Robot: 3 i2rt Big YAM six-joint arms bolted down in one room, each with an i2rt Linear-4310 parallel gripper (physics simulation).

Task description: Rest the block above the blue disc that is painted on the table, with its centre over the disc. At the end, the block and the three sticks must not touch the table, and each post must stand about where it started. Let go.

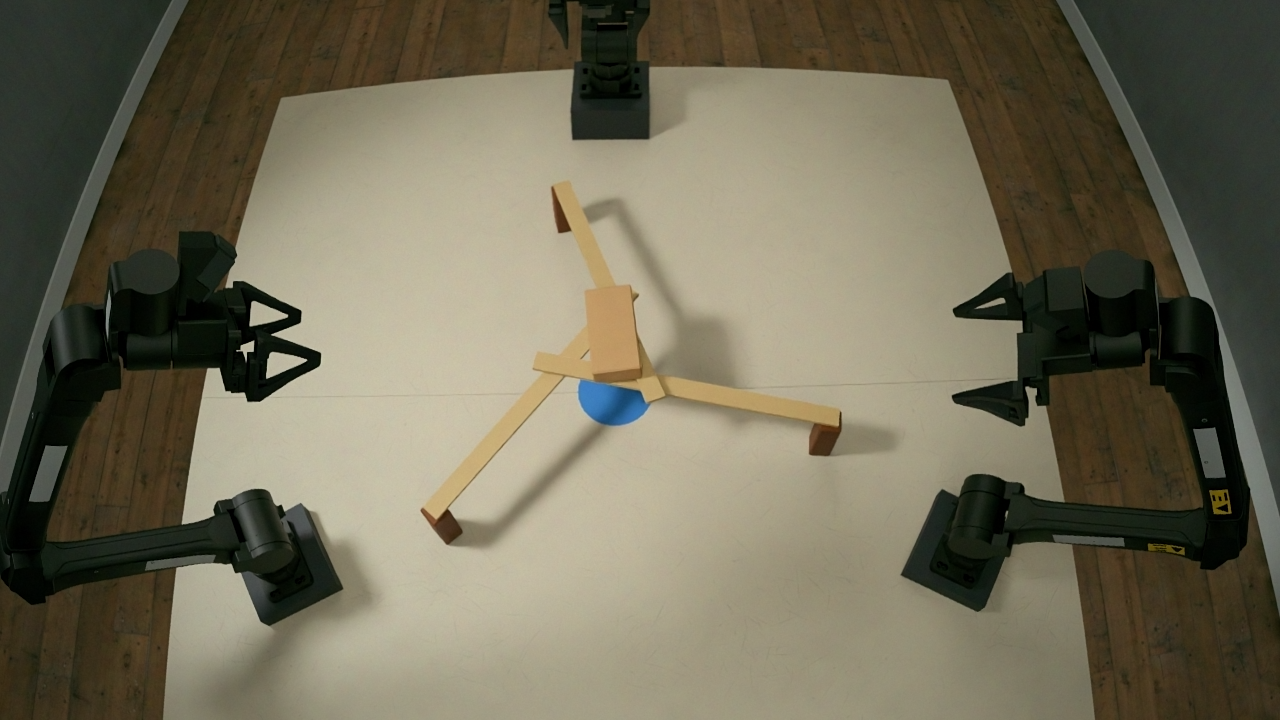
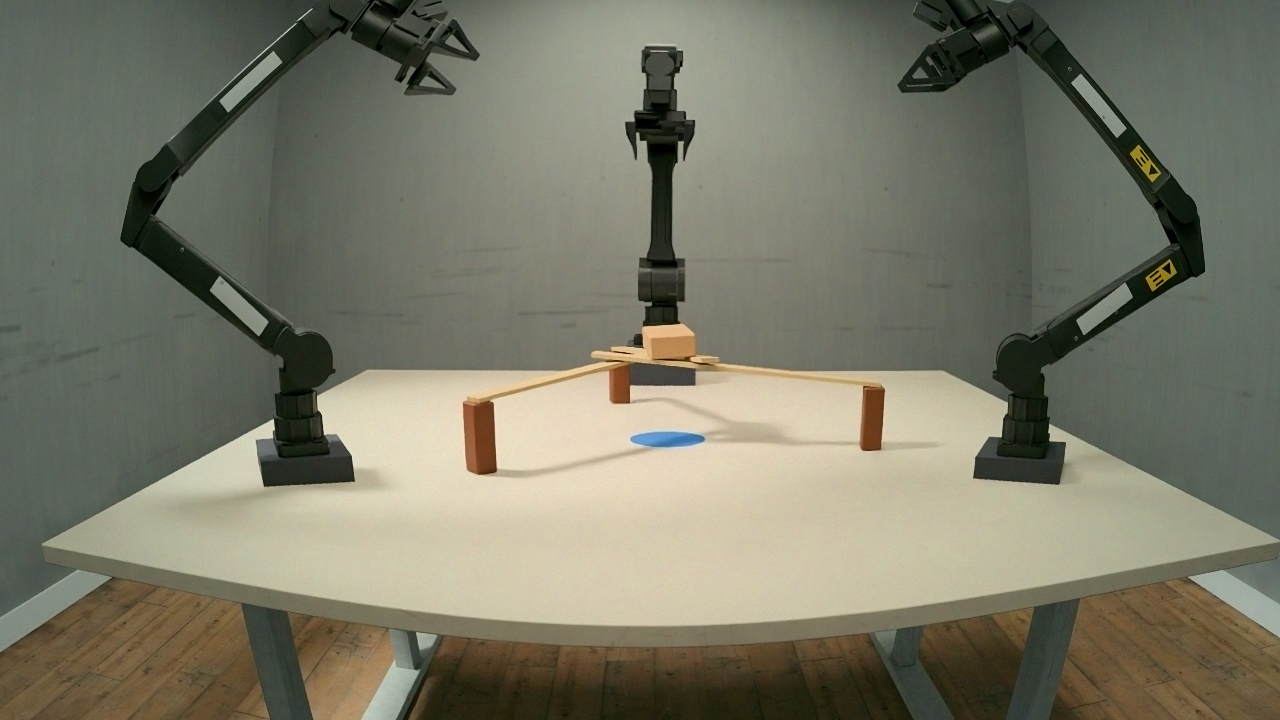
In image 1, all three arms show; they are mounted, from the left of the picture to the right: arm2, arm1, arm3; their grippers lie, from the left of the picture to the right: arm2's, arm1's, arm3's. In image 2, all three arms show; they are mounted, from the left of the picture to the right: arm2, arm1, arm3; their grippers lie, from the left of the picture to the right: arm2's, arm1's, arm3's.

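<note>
The tan block (image 1: 612,333) (image 2: 668,342) rests on the crossed inner parts of three sticks, above the blue disc (image 1: 614,410) (image 2: 667,439). It lines up with the disc sideways; its exact offset in depth is hard to tell. The left stick (image 1: 492,443) (image 2: 537,383), right stick (image 1: 760,401) (image 2: 787,373) and back stick (image 1: 586,237) are off the table. Their outer ends lie on upright posts: left (image 1: 444,526) (image 2: 479,437), right (image 1: 824,438) (image 2: 871,418), back (image 1: 560,210) (image 2: 619,385). Grippers of arm1 (image 2: 659,150), arm2 (image 1: 310,337) (image 2: 467,75) and arm3 (image 1: 954,355) are open, empty and apart from the structure.
The arm1 base (image 1: 610,114) stands at the table's back edge, behind the back post. The arm2 base (image 1: 299,573) (image 2: 305,461) stands at the left and the arm3 base (image 1: 948,564) (image 2: 1019,461) at the right. The table (image 1: 626,626) (image 2: 662,555) bears all three.
</note>
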